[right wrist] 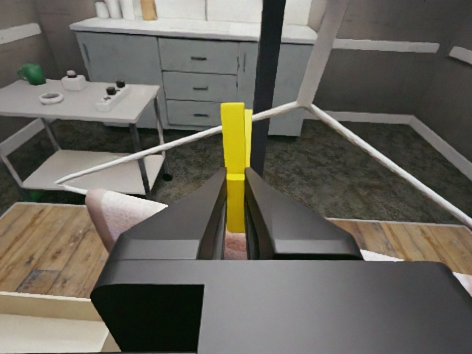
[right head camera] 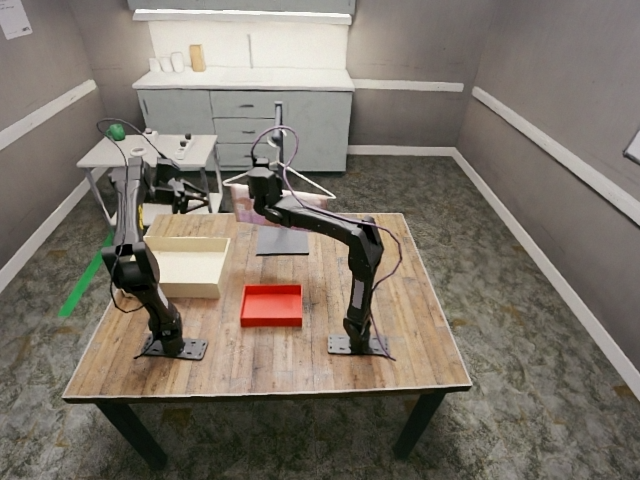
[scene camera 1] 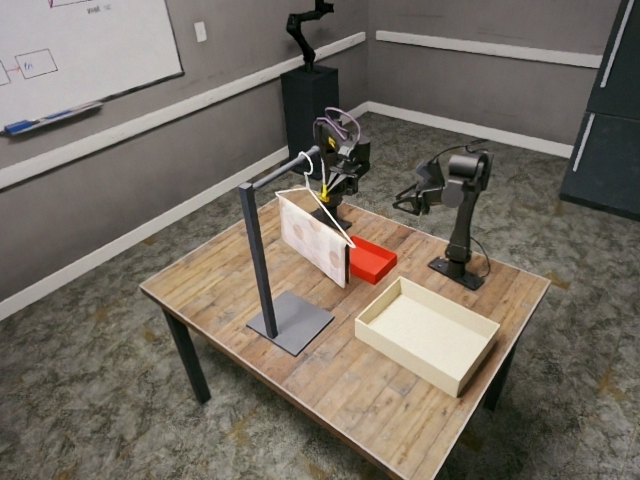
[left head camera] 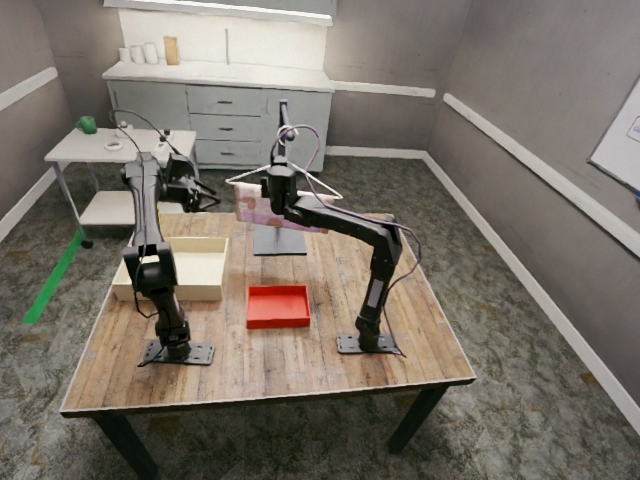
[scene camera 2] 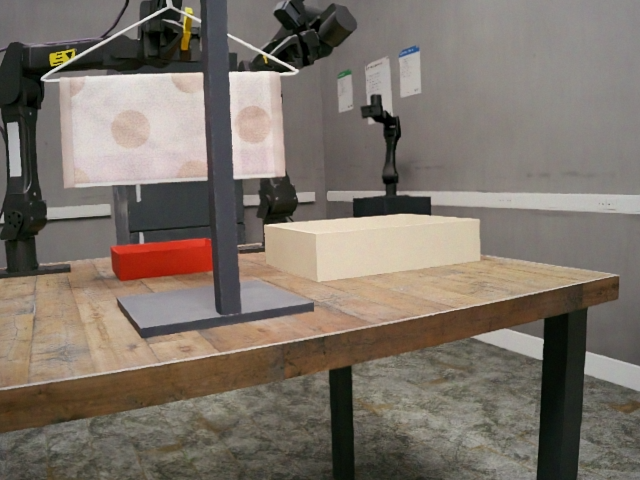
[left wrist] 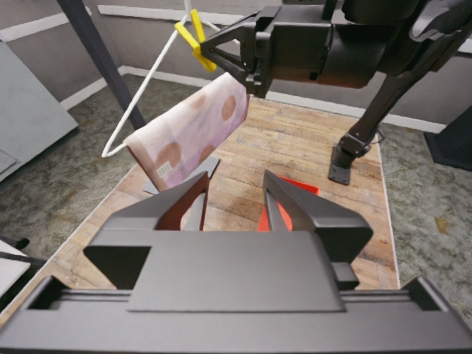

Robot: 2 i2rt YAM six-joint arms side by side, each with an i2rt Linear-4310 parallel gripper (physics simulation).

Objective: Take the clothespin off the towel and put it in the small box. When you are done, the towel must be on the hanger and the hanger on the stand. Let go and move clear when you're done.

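A yellow clothespin [right wrist: 233, 137] [left wrist: 206, 61] [scene camera 2: 186, 29] is held between the fingertips of my right gripper [right wrist: 235, 177], which is shut on it. It is above the towel's top edge, close to the hanger, apart from the towel in the left wrist view. The spotted towel [scene camera 1: 310, 242] [scene camera 2: 165, 144] [left wrist: 192, 120] is draped over the bar of the white hanger [scene camera 2: 103, 43] [right wrist: 355, 140]. The hanger's hook is on the arm of the dark stand [scene camera 1: 258, 258] [scene camera 2: 222, 155]. The small red box [left head camera: 278, 307] [right head camera: 271, 305] [scene camera 1: 372, 260] is empty. My left gripper [left wrist: 235, 177] is partly open and empty.
A large cream box [left head camera: 199, 292] [scene camera 1: 400, 351] stands beside the red box, near the left arm. Both arms are mounted on the wooden table [left head camera: 268, 372]. A white trolley [left head camera: 67, 149] with a green mug [left head camera: 87, 124] stands behind the table at the left.
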